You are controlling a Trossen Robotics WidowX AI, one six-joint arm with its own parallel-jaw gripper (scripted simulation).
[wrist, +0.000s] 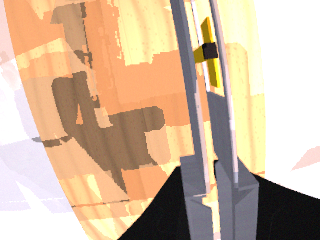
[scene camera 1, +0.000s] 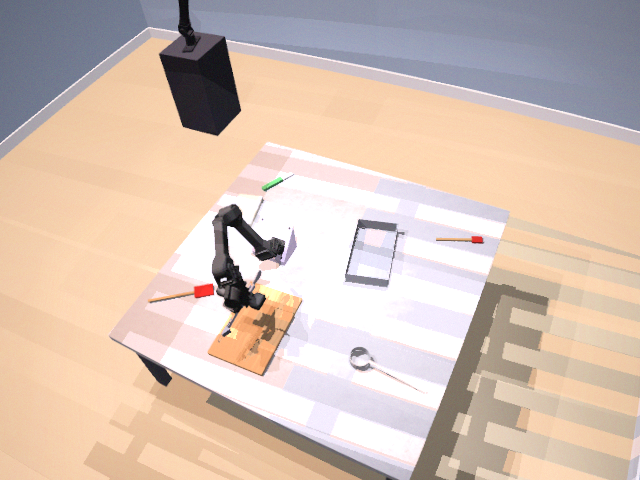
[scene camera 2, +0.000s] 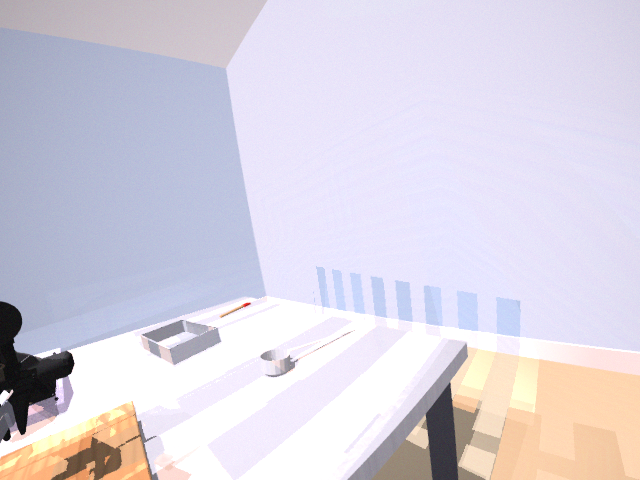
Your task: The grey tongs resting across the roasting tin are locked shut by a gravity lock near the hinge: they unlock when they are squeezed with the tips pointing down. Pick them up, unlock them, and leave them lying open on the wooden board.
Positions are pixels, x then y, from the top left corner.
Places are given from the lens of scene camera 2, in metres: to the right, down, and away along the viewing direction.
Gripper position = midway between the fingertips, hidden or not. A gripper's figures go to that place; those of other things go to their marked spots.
gripper (scene camera 2: 16, 436): -0.46, 0.30, 0.29
metal strainer (scene camera 2: 276, 361): -0.10, 0.29, 0.57
grey roasting tin (scene camera 2: 178, 341): -0.55, 0.40, 0.91
The marked spots on the grey roasting tin and the metal strainer are 0.57 m apart.
